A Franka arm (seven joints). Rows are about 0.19 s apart.
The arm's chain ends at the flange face. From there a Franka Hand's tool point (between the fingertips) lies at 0.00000 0.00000 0.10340 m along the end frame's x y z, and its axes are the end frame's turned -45 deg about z.
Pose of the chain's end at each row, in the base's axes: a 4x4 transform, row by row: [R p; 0 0 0 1], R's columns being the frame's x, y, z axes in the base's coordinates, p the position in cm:
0.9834, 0.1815, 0.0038, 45.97; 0.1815, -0.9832, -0.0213, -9.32; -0.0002, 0.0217, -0.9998, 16.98; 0, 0, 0, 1
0.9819, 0.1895, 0.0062, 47.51; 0.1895, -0.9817, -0.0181, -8.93; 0.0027, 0.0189, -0.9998, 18.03; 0, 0, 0, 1
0.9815, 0.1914, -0.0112, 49.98; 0.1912, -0.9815, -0.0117, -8.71; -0.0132, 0.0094, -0.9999, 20.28; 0, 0, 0, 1
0.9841, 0.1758, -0.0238, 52.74; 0.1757, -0.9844, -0.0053, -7.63; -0.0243, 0.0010, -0.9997, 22.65; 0, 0, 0, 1
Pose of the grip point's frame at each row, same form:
0.5670, 0.8237, 0.0038, 46.01; 0.8236, -0.5669, -0.0213, -9.54; -0.0155, 0.0152, -0.9998, 6.64; 0, 0, 0, 1
0.5603, 0.8283, 0.0062, 47.57; 0.8282, -0.5602, -0.0181, -9.12; -0.0115, 0.0153, -0.9998, 7.69; 0, 0, 0, 1
0.5587, 0.8294, -0.0112, 49.86; 0.8292, -0.5588, -0.0117, -8.83; -0.0160, -0.0027, -0.9999, 9.94; 0, 0, 0, 1
0.5716, 0.8202, -0.0238, 52.49; 0.8203, -0.5718, -0.0053, -7.68; -0.0179, -0.0165, -0.9997, 12.31; 0, 0, 0, 1

